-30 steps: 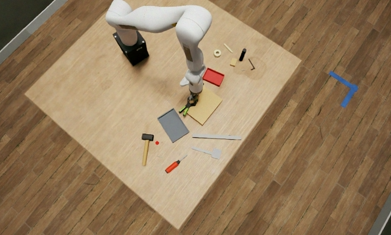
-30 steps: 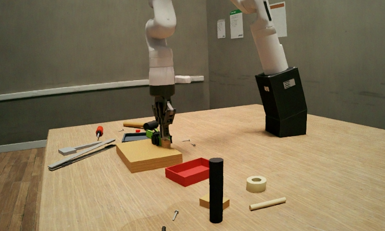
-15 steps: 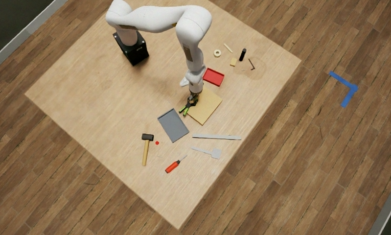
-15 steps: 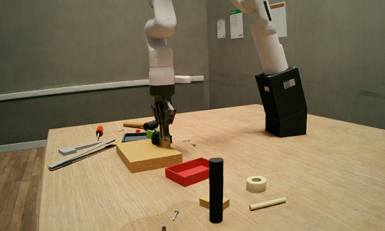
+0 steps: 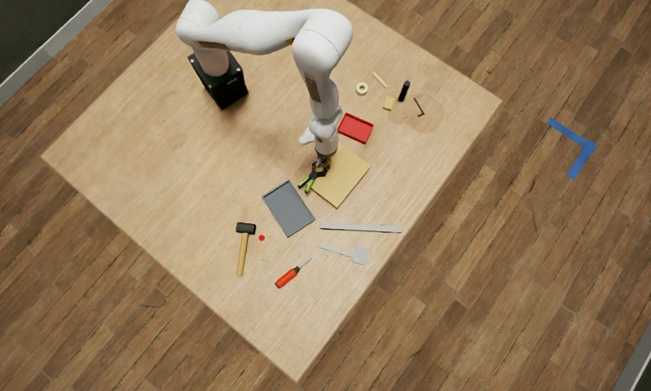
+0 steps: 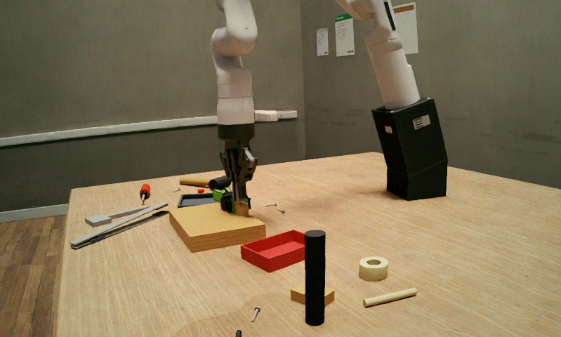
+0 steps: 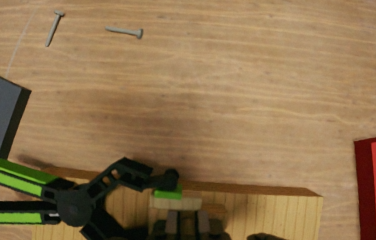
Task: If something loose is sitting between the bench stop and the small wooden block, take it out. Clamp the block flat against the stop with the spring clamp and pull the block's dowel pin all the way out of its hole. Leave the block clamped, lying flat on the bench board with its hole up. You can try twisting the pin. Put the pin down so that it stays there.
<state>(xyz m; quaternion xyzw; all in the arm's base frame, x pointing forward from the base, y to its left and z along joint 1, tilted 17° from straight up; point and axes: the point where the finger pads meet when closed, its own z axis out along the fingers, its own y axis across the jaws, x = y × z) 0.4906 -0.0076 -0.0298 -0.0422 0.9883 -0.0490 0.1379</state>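
The dowel pin lies 2 cm below my hand. Also, from my hand: wooden block: 4 cm below; tan bench board: 6 cm below, 6 cm ahead, 1 cm to the right; red tray: 18 cm to the left, 7 cm below.
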